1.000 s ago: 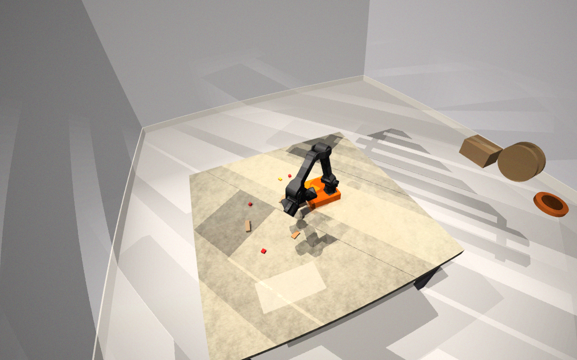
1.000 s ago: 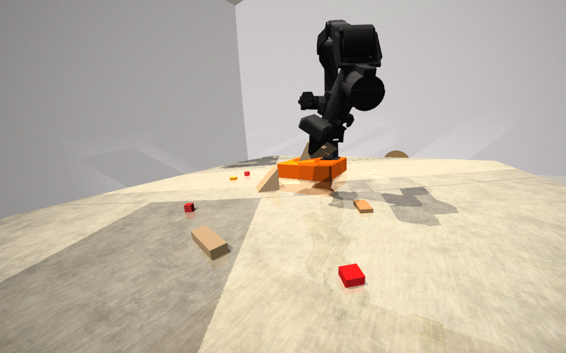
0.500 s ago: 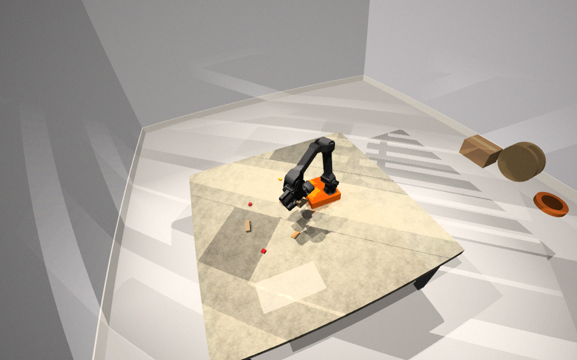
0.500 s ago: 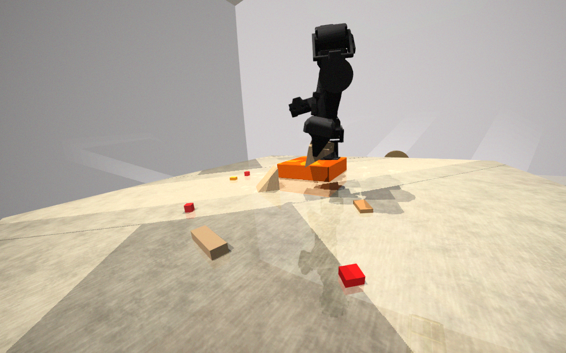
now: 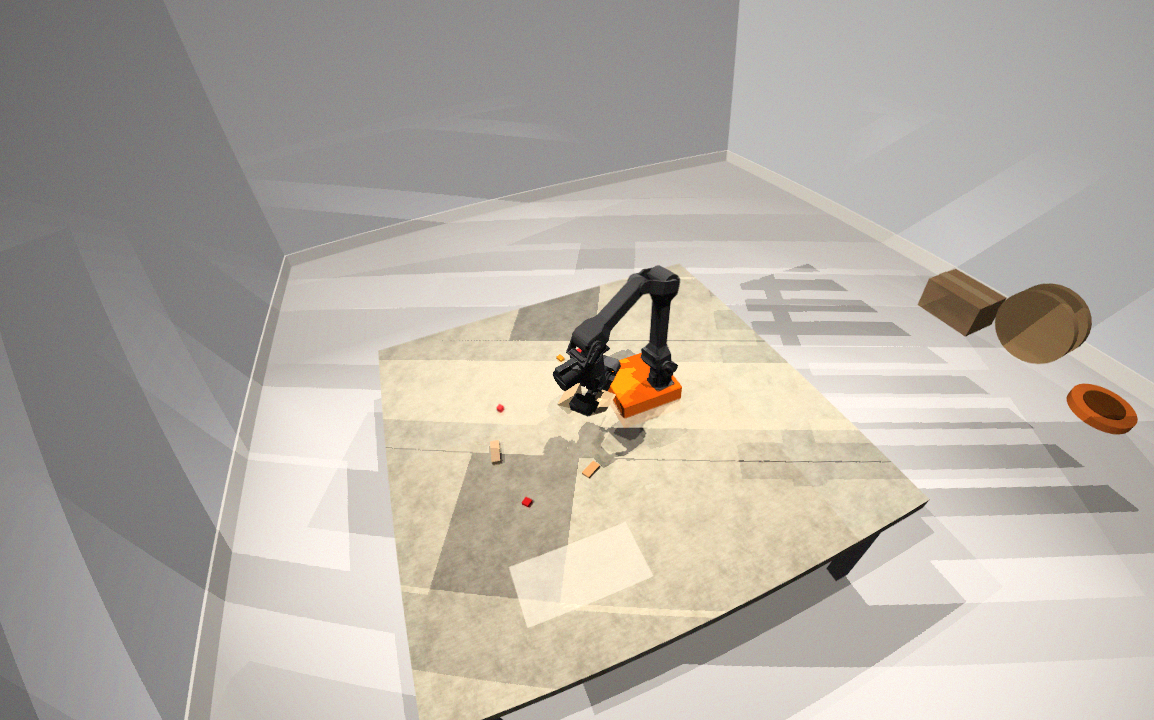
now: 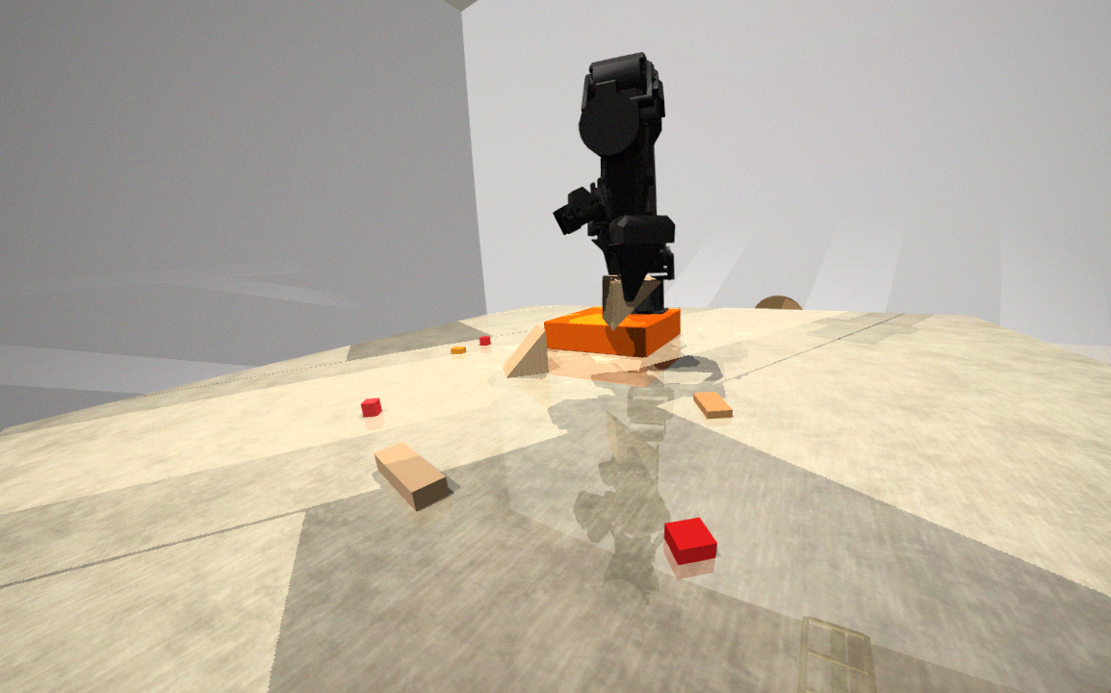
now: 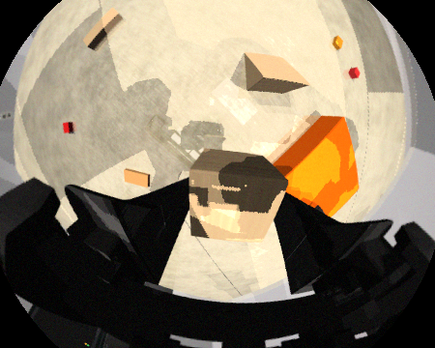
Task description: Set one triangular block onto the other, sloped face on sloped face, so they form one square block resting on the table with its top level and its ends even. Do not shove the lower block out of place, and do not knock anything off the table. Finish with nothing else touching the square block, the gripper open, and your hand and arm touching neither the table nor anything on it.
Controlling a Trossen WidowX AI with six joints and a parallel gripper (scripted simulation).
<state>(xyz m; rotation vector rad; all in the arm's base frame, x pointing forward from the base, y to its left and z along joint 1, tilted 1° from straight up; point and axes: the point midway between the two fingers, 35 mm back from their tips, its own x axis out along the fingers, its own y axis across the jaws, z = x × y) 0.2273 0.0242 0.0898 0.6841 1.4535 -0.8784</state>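
Now: the triangular block 20 mm ahead of my gripper tip, 130 mm to the right of it and 90 mm below it. From my gripper tip the other things lie so: tiny dark orange piece (30 mm behind, 330 mm to the right, 100 mm below); long tan bar (310 mm ahead, 60 mm to the right, 100 mm below).
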